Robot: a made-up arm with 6 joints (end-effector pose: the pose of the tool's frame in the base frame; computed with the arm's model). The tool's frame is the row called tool.
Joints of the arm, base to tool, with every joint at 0 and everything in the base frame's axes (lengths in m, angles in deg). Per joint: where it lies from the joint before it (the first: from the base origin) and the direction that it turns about. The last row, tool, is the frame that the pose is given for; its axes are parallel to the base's.
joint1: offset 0 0 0.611 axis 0 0 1
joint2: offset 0.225 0 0 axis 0 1 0
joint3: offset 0 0 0.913 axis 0 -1 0
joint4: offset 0 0 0.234 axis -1 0 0
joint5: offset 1.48 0 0 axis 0 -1 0
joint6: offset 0.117 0 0 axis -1 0 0
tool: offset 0 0 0
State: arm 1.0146 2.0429 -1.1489 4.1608 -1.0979 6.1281
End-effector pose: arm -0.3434 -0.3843 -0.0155 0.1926 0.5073 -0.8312 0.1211
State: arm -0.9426 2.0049 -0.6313 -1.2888 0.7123 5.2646
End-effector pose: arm -0.1743 0.1151 -0.7558 0.2781 0.1740 -0.9447 0.0006
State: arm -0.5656 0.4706 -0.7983 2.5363 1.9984 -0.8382
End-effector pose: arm 1.0493 -0.5943 0.1016 0.2425 0.2321 0.8130 0.4757
Working (the frame after each row of the table, in the pose's form):
after joint1: 0.0000 0.0000 0.6110 0.0000 0.0000 -0.2790 0.9603
after joint2: 0.1900 -0.1206 0.6110 0.0651 0.2239 -0.2714 0.9338
after joint3: 0.5395 -0.3424 1.4248 0.1654 0.5692 -0.2247 0.7734
after joint4: 0.7281 -0.4622 1.4943 -0.6890 0.3842 0.4763 0.3884
after joint5: 1.0996 -0.6980 0.0813 0.0279 -0.1188 0.8371 0.5332
after joint6: 1.0493 -0.5943 0.1016 0.2425 0.2321 0.8130 0.4757

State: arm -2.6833 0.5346 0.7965 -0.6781 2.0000 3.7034
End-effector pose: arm -1.8147 -0.8208 2.0732 -0.3669 -0.5429 0.2627 0.7083
Working (the frame after each row of the table, in the pose's form):
after joint1: 0.0000 0.0000 0.6110 0.0000 0.0000 -0.9739 0.2271
after joint2: -0.2018 -0.0995 0.6110 0.2572 0.0600 -0.9393 0.2191
after joint3: -0.6190 -0.3053 1.3966 -0.1272 -0.0297 -0.9655 0.2252
after joint4: -0.5646 -0.2785 1.6226 -0.0450 -0.3491 -0.9007 0.2547
after joint5: -1.8466 -0.9110 2.0058 0.7822 0.4029 0.4488 0.1562
after joint6: -1.8147 -0.8208 2.0732 -0.3669 -0.5429 0.2627 0.7083

